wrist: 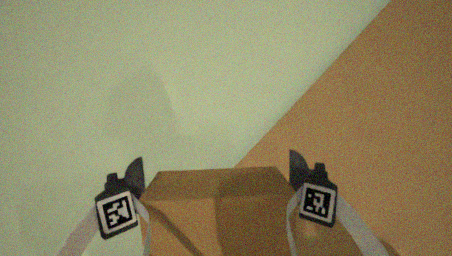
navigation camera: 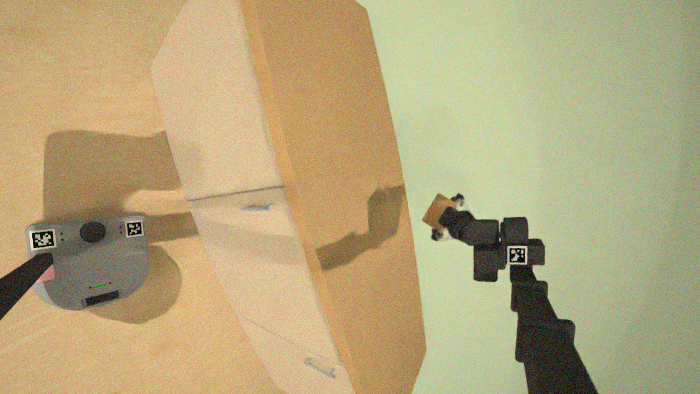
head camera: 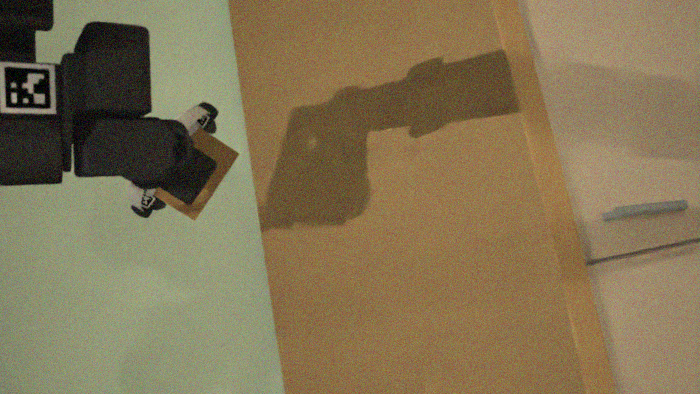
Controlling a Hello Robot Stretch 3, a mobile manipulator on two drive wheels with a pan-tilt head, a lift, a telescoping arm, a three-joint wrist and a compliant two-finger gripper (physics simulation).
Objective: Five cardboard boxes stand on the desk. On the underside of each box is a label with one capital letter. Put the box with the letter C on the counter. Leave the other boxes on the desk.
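Seen in the pictures: gripper, fingertip midpoint: [wrist: 217,172]; robot's base at its link origin: [navigation camera: 93,230].
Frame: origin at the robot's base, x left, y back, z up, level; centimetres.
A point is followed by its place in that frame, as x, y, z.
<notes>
A brown cardboard box [head camera: 227,155] @(-62.5, 2.5, 108.5) [navigation camera: 434,211] @(-63.2, 0.1, 110.3) [wrist: 250,220] @(-63.8, 3.1, 112.2) is between the fingers of my gripper [head camera: 175,160] @(-69.1, 2.4, 112.4) [navigation camera: 449,217] @(-69.1, 2.4, 112.4) [wrist: 217,172] @(-69.1, 2.4, 112.4), which is shut on it. The gripper points down, and its dark body covers much of the box in the head view. No label shows; the underside is hidden. The counter [head camera: 425,280] @(-49.7, -12.0, 91.1) [navigation camera: 330,100] @(-45.7, -30.8, 91.1) [wrist: 385,125] @(-80.6, 25.2, 91.1) has a brown top. The box is raised above counter height, and its shadow with the arm's lies on the top, apart from the box. In the head and navigation views the box appears against the wall beyond the counter's back edge.
The green wall [head camera: 150,310] @(-95.0, -21.0, 110.8) [navigation camera: 575,100] @(-92.1, -31.7, 156.5) [wrist: 65,75] @(-97.6, -11.8, 126.1) runs along the counter's back edge. Pale cabinet fronts with grey handles [head camera: 645,210] @(-32.6, -4.6, 76.6) [navigation camera: 257,206] are below the front edge. My grey base [navigation camera: 95,265] @(0.5, 11.4, 16.0) stands on the wooden floor [navigation camera: 100,65] @(-2.3, -70.5, 0.0) in front. The desk does not show.
</notes>
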